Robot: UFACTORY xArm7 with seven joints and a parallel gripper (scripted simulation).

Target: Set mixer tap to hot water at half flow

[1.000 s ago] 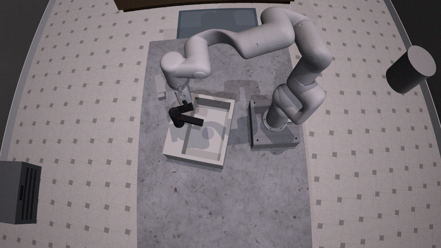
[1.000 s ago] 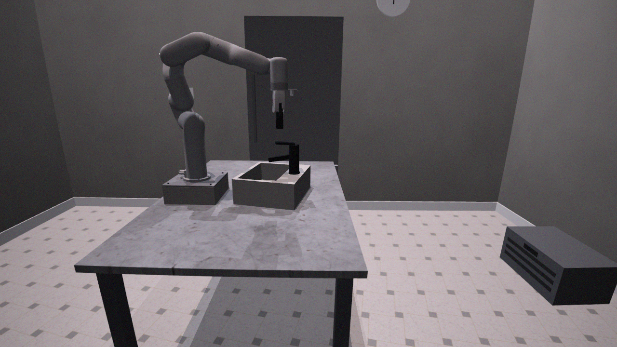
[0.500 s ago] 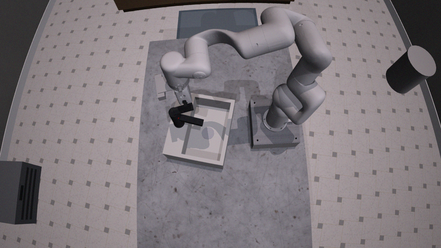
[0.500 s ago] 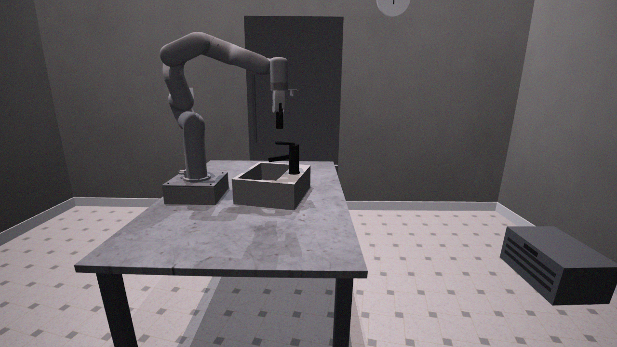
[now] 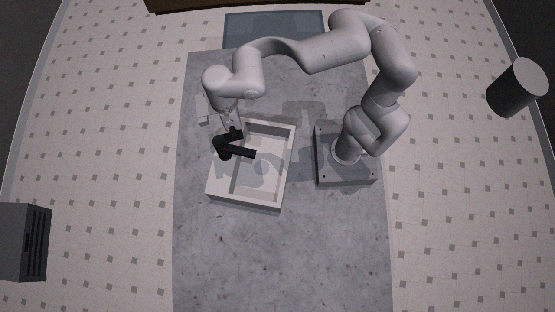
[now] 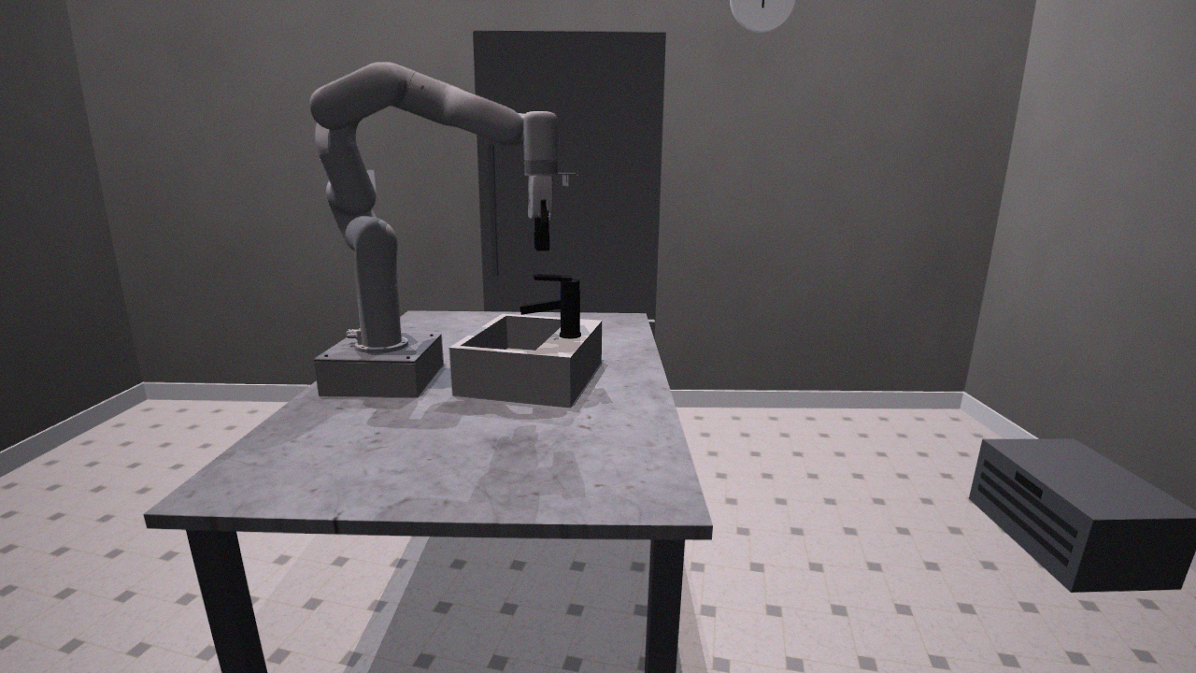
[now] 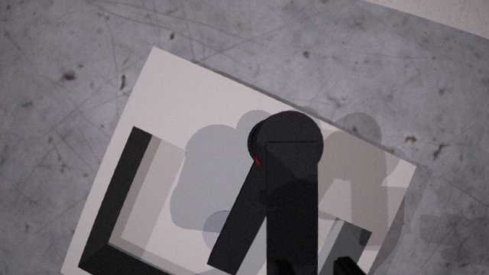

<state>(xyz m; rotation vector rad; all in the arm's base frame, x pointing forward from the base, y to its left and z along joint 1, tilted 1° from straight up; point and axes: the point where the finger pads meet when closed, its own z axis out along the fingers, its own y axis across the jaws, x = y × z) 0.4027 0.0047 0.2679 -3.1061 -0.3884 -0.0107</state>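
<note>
My gripper is now 90 mm above the lever, 20 mm short of it and 10 mm to the right of it. Also, from my hand: black mixer tap (130 mm below, 40 mm ahead, 10 mm to the left); then grey sink block (320 mm below, 50 mm behind, 40 mm to the left).
</note>
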